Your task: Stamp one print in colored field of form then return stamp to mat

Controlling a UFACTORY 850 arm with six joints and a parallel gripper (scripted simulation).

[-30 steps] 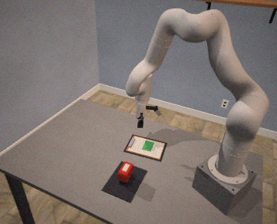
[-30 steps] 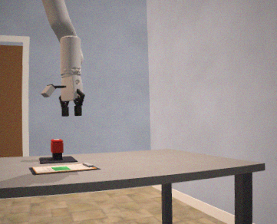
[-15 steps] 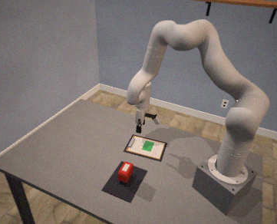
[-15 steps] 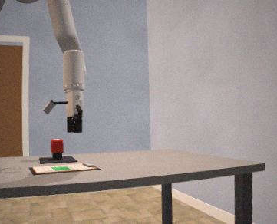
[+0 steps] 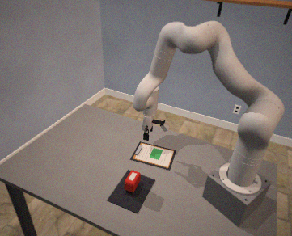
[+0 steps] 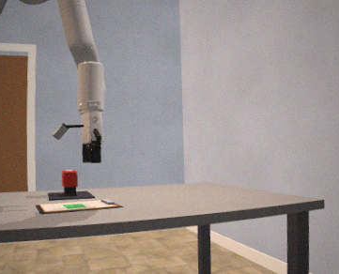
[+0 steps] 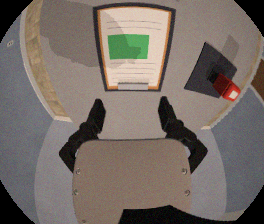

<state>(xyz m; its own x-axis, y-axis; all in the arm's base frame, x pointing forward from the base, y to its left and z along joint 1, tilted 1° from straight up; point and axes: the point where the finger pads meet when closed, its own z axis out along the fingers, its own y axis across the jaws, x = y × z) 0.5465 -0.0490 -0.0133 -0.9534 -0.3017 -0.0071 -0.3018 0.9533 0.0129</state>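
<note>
Right now the red stamp is 29 cm to the left of my hand, 10 cm below it and 9 cm behind it. Also, from my hand: form 14 cm below, 4 cm behind, 1 cm to the right; mat 29 cm to the left, 15 cm below, 9 cm behind.
</note>
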